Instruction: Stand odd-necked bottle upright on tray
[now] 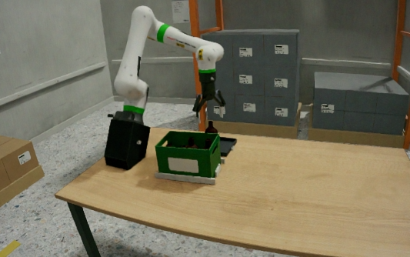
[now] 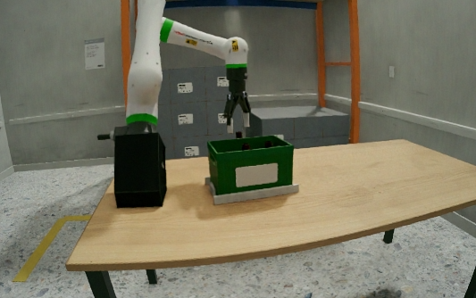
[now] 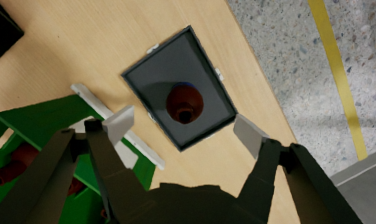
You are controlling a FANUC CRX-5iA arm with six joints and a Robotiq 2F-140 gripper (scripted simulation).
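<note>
Now: the brown bottle 10 cm below my hand. Also, from my hand: green crate: 28 cm to the right, 10 cm below, 2 cm ahead; then dark tray: 17 cm below.
</note>
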